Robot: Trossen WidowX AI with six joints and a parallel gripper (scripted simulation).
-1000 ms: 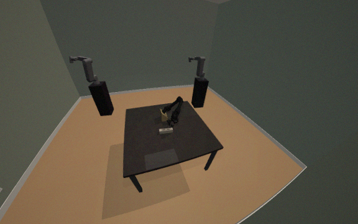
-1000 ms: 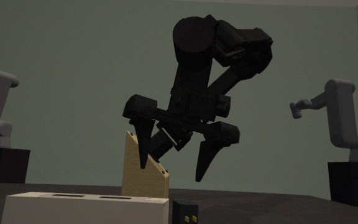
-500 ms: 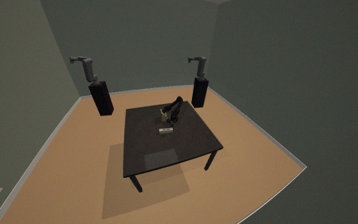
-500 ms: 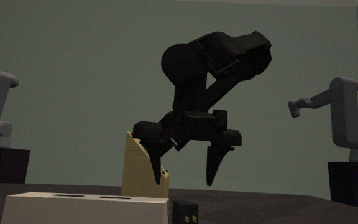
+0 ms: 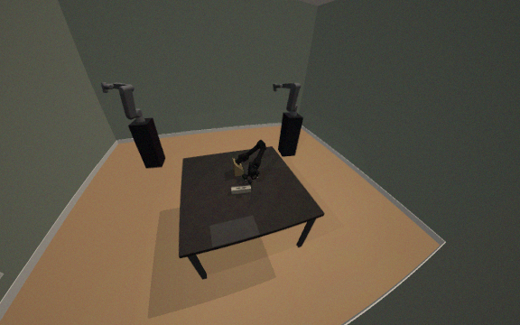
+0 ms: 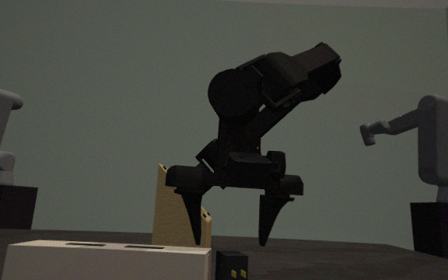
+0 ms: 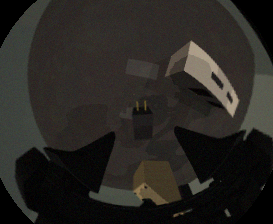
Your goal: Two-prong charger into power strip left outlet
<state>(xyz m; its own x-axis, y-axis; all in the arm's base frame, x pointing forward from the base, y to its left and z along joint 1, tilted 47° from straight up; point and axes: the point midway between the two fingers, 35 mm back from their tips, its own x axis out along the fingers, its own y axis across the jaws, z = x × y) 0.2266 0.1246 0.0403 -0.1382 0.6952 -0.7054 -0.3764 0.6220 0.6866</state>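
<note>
The black two-prong charger lies 30 mm below my gripper tip, 10 mm to the left of it and 10 mm ahead of it.
</note>
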